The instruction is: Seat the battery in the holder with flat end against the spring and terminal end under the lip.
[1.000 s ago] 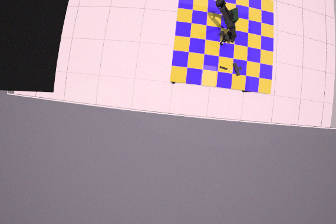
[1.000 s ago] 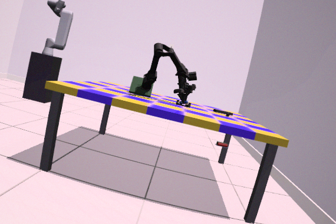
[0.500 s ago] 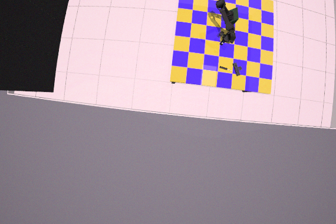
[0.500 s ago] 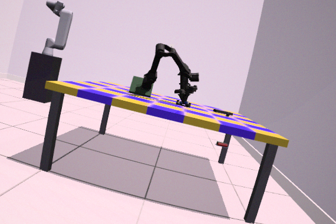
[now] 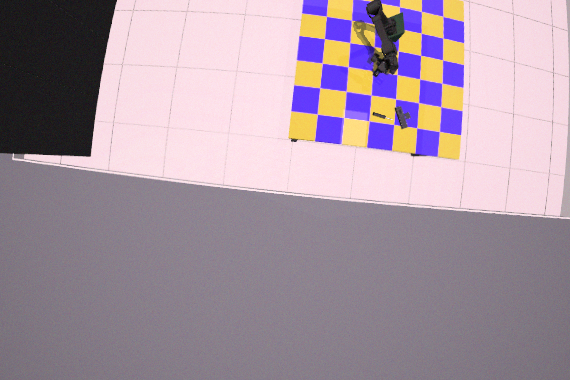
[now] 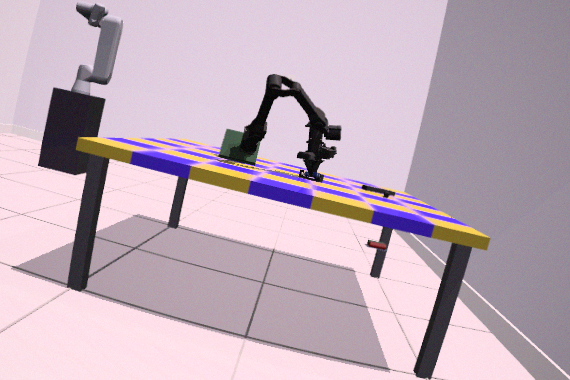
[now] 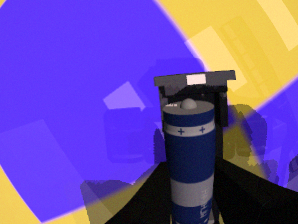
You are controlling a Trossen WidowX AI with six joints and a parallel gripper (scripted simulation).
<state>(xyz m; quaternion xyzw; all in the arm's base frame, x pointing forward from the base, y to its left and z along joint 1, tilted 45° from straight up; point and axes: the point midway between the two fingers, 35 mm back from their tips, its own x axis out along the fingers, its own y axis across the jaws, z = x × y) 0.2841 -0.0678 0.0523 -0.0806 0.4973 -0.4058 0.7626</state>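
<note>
My gripper tip is 10 mm below the battery.
</note>
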